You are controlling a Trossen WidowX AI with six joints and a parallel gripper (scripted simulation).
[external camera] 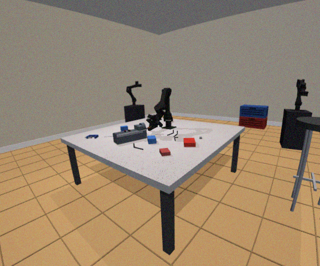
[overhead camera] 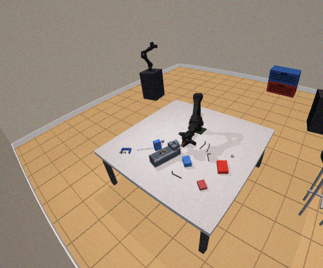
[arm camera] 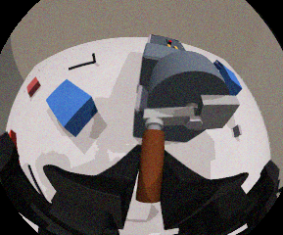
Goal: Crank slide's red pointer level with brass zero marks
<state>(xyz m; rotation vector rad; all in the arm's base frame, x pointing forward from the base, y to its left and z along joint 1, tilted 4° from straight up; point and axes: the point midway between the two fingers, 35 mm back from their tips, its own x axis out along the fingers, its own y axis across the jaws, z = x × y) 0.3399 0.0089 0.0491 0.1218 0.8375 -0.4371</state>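
Right now my gripper tip is 20 mm below the brown crank handle, 20 mm past it and 10 mm to the right of it. Also, from my gripper tip: red pointer: 170 mm ahead, 110 mm to the right, 30 mm above.
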